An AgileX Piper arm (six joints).
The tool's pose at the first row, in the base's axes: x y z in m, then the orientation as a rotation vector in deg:
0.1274, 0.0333, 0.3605, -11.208, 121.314, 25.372
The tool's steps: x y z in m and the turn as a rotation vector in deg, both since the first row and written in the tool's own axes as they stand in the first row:
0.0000, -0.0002, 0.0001, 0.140, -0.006, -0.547
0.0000, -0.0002, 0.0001, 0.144, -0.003, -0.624
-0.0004, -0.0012, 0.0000, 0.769, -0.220, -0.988
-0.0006, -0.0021, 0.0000, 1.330, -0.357, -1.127
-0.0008, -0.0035, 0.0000, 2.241, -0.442, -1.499
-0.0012, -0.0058, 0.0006, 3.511, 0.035, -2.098
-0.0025, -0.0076, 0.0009, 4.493, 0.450, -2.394
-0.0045, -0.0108, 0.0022, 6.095, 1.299, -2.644
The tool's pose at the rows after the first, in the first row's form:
0.1275, 0.0332, 0.3604, -11.700, 121.233, 24.900
0.1275, 0.0332, 0.3604, -11.780, 121.222, 24.850
0.1280, 0.0322, 0.3605, -11.745, 121.054, 23.973
0.1284, 0.0313, 0.3605, -11.533, 120.992, 23.296
0.1289, 0.0300, 0.3603, -11.376, 120.993, 22.108
0.1303, 0.0281, 0.3598, -11.395, 121.548, 20.389
0.1318, 0.0266, 0.3603, -11.246, 122.046, 19.153
0.1349, 0.0240, 0.3606, -10.799, 123.055, 17.257

